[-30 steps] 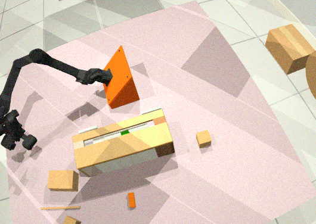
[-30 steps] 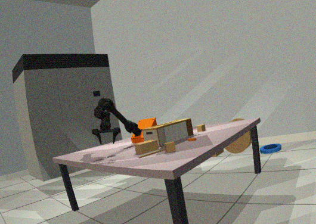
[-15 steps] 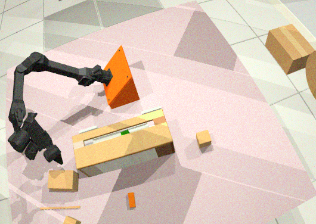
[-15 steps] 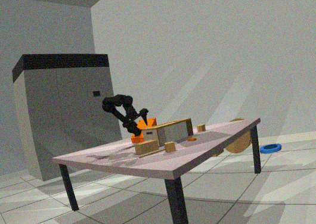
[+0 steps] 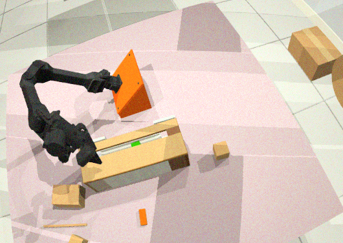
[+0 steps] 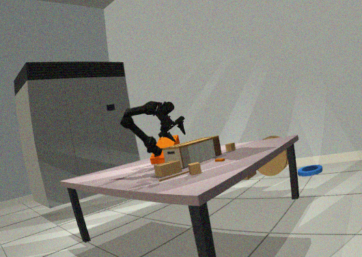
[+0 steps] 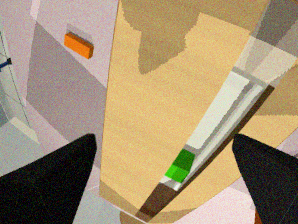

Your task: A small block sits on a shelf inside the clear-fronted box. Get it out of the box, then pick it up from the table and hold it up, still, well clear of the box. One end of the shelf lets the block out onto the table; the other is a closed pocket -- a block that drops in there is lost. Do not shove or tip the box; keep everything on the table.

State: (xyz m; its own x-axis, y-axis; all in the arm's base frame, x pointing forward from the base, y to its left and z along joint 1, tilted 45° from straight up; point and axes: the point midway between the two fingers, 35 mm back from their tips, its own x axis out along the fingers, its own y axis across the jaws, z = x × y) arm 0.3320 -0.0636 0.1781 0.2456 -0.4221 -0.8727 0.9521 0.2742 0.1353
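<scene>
The clear-fronted box lies 110 mm to the left of my gripper tip, 110 mm below it and 30 mm behind it. Round my gripper tip: thin stick: 270 mm to the right, 170 mm below, 130 mm ahead; then green block: 130 mm to the left, 80 mm below, 10 mm behind; then orange piece: 220 mm ahead, 160 mm below, 40 mm to the left.
</scene>
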